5 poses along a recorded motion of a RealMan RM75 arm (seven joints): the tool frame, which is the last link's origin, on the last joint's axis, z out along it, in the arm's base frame.
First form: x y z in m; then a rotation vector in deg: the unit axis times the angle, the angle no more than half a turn.
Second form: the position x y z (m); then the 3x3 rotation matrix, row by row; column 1 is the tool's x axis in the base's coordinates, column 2 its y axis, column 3 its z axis. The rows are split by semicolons. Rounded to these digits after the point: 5 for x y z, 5 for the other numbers.
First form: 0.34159 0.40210 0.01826 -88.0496 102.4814 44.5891
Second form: 0.34159 0.40210 0.01826; -0.10509 -0.99007 0.09333; -0.60660 0.13819 0.78291; -0.78803 0.02566 -0.61510
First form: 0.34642 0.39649 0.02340 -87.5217 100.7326 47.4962
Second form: 0.34642 0.39649 0.02340; -0.10297 -0.99210 0.07164; -0.57594 0.11819 0.80891; -0.81098 0.04203 -0.58356
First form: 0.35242 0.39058 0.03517 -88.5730 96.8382 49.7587
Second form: 0.35242 0.39058 0.03517; -0.06507 -0.99690 0.04424; -0.54448 0.07262 0.83563; -0.83625 0.03029 -0.54751
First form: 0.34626 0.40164 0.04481 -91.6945 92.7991 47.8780
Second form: 0.34626 0.40164 0.04481; 0.00946 -0.99917 0.03958; -0.54681 0.02797 0.83679; -0.83720 -0.02956 -0.54609
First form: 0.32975 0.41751 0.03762 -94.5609 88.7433 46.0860
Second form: 0.32975 0.41751 0.03762; 0.08208 -0.99603 0.03452; -0.54466 -0.01582 0.83851; -0.83463 -0.08763 -0.54379
